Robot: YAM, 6 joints.
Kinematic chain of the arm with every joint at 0, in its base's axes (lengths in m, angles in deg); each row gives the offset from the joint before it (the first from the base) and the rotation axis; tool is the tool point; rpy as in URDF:
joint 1: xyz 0 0 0.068 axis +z
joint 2: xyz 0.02 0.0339 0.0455 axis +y
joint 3: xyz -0.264 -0.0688 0 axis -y
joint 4: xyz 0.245 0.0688 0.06 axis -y
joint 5: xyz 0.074 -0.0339 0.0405 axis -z
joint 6: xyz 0.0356 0 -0.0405 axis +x
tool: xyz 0 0 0 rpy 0 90 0
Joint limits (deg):
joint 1: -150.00..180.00
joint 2: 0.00..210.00
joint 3: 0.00..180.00
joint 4: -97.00..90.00
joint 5: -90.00..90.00
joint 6: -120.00..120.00
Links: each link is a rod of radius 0.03 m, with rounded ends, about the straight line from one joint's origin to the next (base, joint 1, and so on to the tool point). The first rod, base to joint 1, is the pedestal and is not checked.
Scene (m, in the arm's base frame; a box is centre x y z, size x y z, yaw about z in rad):
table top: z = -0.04
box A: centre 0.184 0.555 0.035 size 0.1 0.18 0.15 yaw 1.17
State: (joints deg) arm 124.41 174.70 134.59 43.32 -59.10 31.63
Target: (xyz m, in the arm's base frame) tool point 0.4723 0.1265 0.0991
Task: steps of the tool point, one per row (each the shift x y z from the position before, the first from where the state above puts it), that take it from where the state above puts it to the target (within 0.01 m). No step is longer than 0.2 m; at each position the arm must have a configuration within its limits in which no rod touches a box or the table.
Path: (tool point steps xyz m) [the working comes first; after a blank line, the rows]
Joints at the target: 11.08 138.39 82.26 42.91 -69.72 31.63
Straight joint move there: touches box A.

1: 0.1255 0.0753 0.0449
2: 0.1407 0.0390 0.0448
3: 0.1449 0.0001 0.0439
4: 0.1378 -0.0380 0.0429
5: 0.1221 -0.0758 -0.0296
6: 0.0924 -0.1044 -0.0284
7: 0.0562 -0.1218 -0.0264
8: 0.0176 -0.1265 -0.0241

